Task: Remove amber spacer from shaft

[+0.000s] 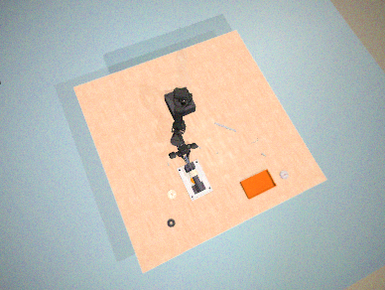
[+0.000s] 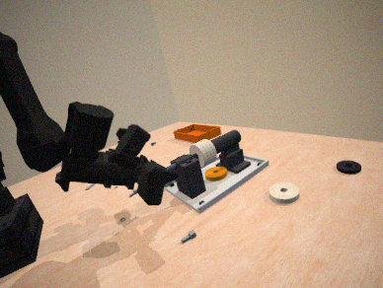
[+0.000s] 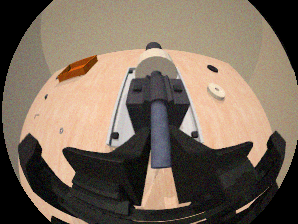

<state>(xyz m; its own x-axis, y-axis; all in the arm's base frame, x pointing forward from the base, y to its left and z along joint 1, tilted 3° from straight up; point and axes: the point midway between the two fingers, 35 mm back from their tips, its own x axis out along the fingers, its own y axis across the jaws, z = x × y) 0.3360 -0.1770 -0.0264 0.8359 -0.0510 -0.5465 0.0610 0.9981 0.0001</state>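
My gripper tip is 7 cm short of the shaft and 2 cm below it. From my gripper tip the other things lie so: cream washer (12 cm ahead, 18 cm to the right, 6 cm below); then black washer (27 cm ahead, 26 cm to the right, 6 cm below); then amber spacer (11 cm ahead, 5 cm below).
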